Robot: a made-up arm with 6 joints.
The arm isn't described. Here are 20 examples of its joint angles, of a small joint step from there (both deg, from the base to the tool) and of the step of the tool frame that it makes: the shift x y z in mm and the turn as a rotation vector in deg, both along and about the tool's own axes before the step.
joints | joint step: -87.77 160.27 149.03 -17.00 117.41 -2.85 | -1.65 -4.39 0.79 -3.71 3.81 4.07
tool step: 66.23 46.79 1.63 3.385 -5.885 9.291
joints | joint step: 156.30 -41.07 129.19 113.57 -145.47 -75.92 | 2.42 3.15 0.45 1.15 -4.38 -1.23
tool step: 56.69 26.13 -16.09 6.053 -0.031 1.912
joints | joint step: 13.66 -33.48 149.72 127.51 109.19 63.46 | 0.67 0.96 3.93 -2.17 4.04 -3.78
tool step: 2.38 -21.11 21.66 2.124 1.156 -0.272
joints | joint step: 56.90 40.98 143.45 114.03 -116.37 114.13 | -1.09 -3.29 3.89 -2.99 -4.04 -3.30
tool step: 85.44 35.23 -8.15 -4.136 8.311 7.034
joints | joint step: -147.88 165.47 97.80 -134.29 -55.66 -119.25 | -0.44 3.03 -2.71 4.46 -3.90 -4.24
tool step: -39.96 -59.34 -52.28 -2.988 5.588 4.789
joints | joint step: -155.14 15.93 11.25 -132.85 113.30 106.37 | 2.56 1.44 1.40 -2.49 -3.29 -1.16
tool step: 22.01 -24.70 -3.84 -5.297 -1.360 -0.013
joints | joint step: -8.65 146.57 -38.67 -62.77 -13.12 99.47 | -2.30 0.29 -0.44 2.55 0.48 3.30
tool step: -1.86 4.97 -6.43 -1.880 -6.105 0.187
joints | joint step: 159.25 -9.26 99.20 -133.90 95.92 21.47 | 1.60 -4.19 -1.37 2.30 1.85 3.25
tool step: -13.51 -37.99 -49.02 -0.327 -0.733 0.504
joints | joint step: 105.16 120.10 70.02 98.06 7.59 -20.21 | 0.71 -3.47 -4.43 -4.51 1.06 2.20
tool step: -9.14 -8.27 17.56 -0.848 1.851 1.405
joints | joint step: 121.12 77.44 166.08 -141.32 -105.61 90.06 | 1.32 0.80 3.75 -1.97 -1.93 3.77
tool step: -9.73 35.08 7.41 -4.172 -6.437 2.783
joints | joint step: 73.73 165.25 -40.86 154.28 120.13 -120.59 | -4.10 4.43 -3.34 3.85 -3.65 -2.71
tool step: -38.77 40.71 45.30 -1.382 5.396 -7.041
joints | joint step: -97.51 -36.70 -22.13 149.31 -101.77 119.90 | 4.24 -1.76 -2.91 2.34 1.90 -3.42
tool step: -5.65 -23.29 -26.38 4.002 6.625 -2.967
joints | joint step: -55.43 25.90 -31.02 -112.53 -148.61 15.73 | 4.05 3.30 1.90 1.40 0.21 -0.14
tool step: -30.56 -5.08 24.45 0.349 5.350 -1.431
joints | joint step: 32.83 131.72 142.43 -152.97 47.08 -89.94 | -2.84 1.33 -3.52 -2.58 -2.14 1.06
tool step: 16.03 38.89 -53.33 -3.436 0.753 1.299
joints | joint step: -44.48 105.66 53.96 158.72 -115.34 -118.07 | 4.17 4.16 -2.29 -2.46 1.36 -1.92
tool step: -29.64 -109.77 22.48 -7.673 2.086 -3.142
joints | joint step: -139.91 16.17 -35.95 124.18 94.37 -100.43 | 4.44 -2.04 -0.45 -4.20 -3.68 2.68
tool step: -20.79 28.17 -17.56 2.050 -5.529 0.943
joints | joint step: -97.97 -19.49 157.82 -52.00 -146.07 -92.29 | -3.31 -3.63 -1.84 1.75 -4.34 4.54
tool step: 52.01 -17.53 -28.84 5.791 -4.785 3.930
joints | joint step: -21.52 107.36 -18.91 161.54 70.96 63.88 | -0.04 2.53 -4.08 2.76 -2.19 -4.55
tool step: -14.54 64.91 -11.05 2.110 5.408 4.800
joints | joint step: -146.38 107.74 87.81 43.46 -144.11 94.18 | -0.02 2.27 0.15 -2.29 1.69 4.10
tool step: -27.73 20.26 31.33 0.135 -6.786 0.228
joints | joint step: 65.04 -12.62 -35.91 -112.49 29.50 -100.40 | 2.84 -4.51 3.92 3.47 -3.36 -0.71
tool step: 41.05 -42.42 21.96 10.226 0.057 -6.388
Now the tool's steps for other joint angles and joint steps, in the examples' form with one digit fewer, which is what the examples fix.
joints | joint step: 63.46 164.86 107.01 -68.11 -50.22 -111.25 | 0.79 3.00 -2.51 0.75 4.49 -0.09
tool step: -80.3 10.7 7.7 -3.49 2.81 3.34
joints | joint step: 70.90 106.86 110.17 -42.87 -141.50 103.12 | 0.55 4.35 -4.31 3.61 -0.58 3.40
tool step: 86.8 87.1 29.1 -6.73 2.71 3.76
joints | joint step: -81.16 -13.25 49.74 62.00 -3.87 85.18 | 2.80 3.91 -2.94 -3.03 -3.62 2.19
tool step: -88.2 28.2 -47.3 -6.21 2.57 6.78
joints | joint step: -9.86 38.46 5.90 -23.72 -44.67 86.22 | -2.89 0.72 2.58 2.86 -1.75 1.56
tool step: 28.7 -21.1 28.2 1.01 -1.38 -2.01
